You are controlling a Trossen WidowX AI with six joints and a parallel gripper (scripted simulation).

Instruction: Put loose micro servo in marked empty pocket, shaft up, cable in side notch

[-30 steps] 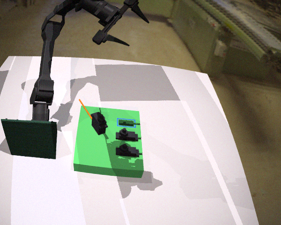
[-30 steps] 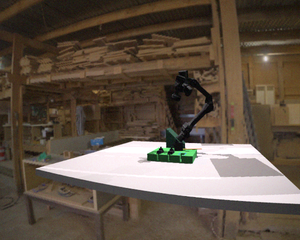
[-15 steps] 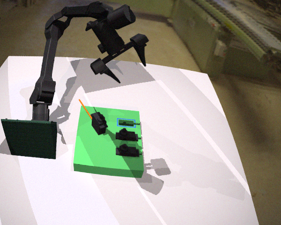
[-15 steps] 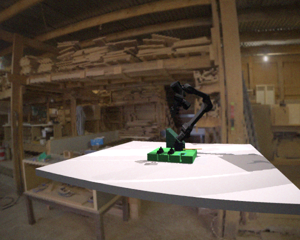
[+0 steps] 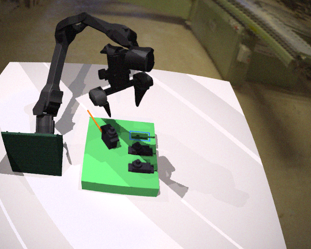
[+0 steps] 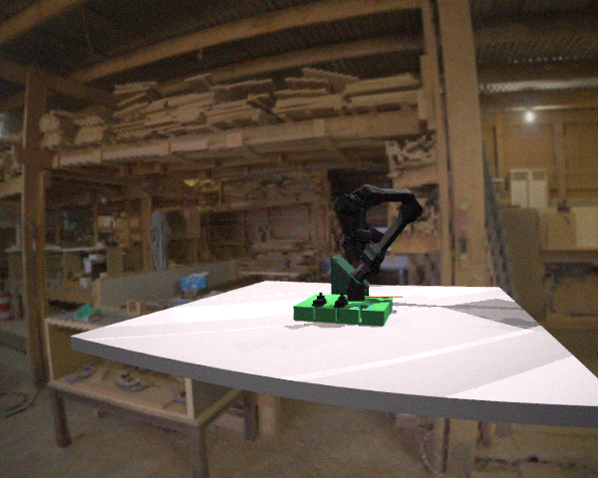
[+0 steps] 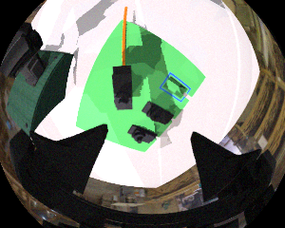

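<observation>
Now: the green deck 4 cm behind my gripper tip, 3 cm to the right of it and 16 cm below it.
</observation>
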